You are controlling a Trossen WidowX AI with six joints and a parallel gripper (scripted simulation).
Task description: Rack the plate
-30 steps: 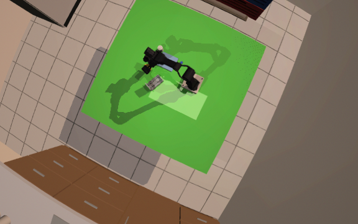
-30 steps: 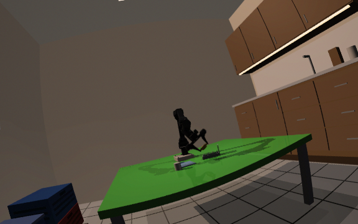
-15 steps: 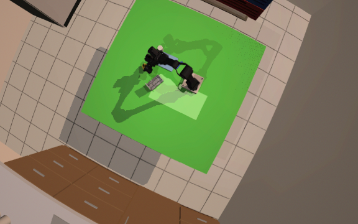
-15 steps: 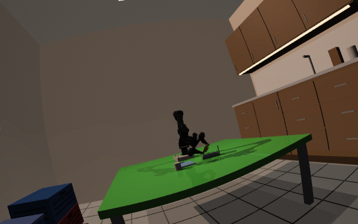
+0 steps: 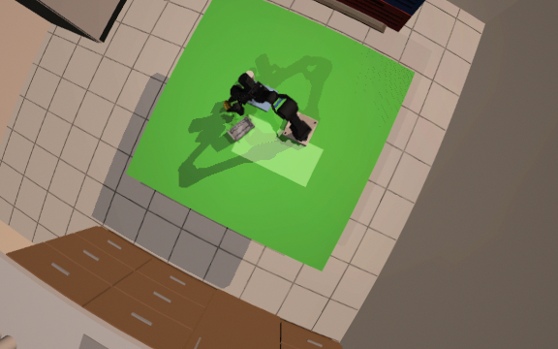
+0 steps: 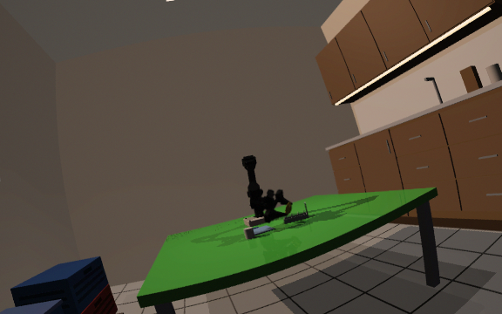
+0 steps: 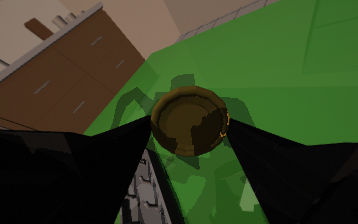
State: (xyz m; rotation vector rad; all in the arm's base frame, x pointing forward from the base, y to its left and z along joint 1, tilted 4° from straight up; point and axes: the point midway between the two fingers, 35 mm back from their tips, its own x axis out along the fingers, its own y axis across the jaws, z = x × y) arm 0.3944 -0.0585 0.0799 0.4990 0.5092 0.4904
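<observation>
Now: gripper tip 9 cm past the dish rack, 9 cm to the right of it and 6 cm above it. From my gripper tip the other things lie so: plate right at my gripper tip; blue-grey mat 15 cm behind, 12 cm to the right, 8 cm below; pale cylinder 6 cm behind, 21 cm to the right, 6 cm below.
</observation>
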